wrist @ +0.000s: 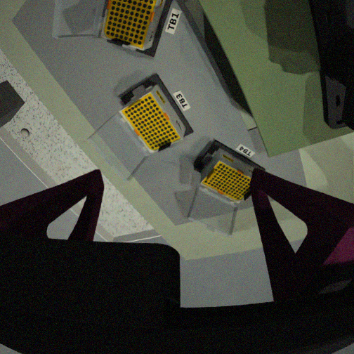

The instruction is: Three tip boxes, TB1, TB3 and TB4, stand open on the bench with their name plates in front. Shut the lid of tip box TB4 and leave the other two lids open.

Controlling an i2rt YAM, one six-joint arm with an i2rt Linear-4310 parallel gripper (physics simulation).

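Observation:
Three open tip boxes with yellow, dark-holed racks stand on the grey bench. TB4 point(227, 181) is at the centre right, its clear lid point(212, 211) swung open toward the bottom of the view, its name plate point(245, 150) above it. TB3 point(151, 121) is near the centre, its clear lid point(118, 143) open to the lower left, its plate point(182, 100) at its upper right. TB1 point(130, 22) is at the top, cut by the edge, its clear lid point(77, 19) open to the left, its plate point(173, 21) at its right. My gripper point(176, 177) is open and empty; its right fingertip overlaps TB4's right edge in the view.
A green panel point(255, 95) with shadows lies at the upper right, a black object point(336, 75) over its right side. A speckled strip point(117, 207) runs along the left, with a dark block point(9, 102) at the left edge. A pale border lies between the strip and the grey bench surface.

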